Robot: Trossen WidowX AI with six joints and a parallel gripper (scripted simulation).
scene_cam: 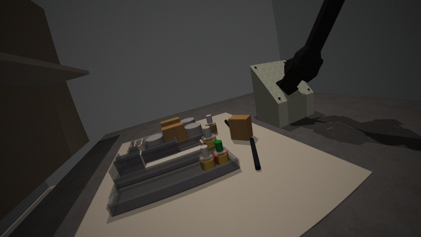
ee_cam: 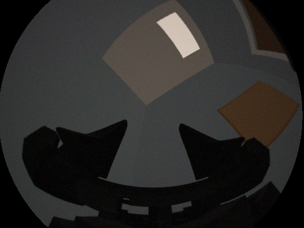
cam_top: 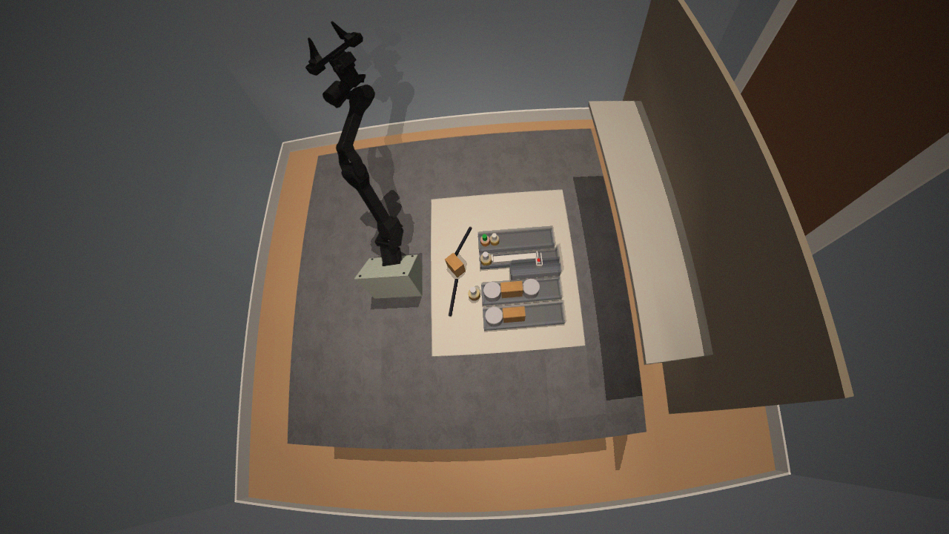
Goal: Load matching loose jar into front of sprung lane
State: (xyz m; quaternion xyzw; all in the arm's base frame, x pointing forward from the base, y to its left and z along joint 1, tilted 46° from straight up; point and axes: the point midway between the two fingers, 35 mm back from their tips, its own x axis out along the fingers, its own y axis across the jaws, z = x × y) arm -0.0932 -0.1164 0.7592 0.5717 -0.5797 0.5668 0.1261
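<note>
The white pusher strip is 45 cm ahead of my gripper tip, 53 cm to the right of it and 73 cm below it. From my gripper tip the other things lie so: red mark (52 cm ahead, 54 cm to the right, 71 cm below); shelf (84 cm ahead, 57 cm to the right, 42 cm below); sprung lane (49 cm ahead, 53 cm to the right, 76 cm below).
</note>
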